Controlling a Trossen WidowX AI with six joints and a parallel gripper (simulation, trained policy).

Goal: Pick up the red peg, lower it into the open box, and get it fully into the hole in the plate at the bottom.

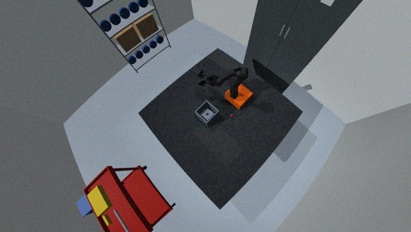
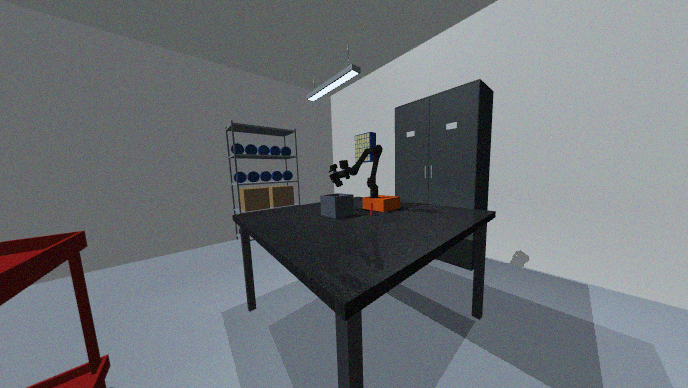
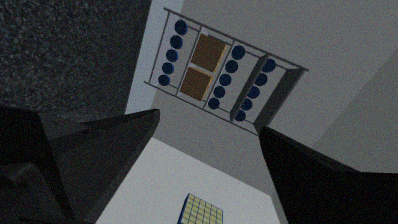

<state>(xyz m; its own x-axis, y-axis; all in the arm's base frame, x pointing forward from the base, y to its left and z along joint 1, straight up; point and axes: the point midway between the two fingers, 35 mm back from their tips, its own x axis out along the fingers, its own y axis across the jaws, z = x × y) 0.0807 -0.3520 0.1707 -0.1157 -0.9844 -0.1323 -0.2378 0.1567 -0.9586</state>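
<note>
Now: the red peg 110 mm ahead of my gripper tip, 470 mm to the left of it and 210 mm below it. Round my gripper tip: plate 230 mm ahead, 280 mm to the left, 210 mm below.
</note>
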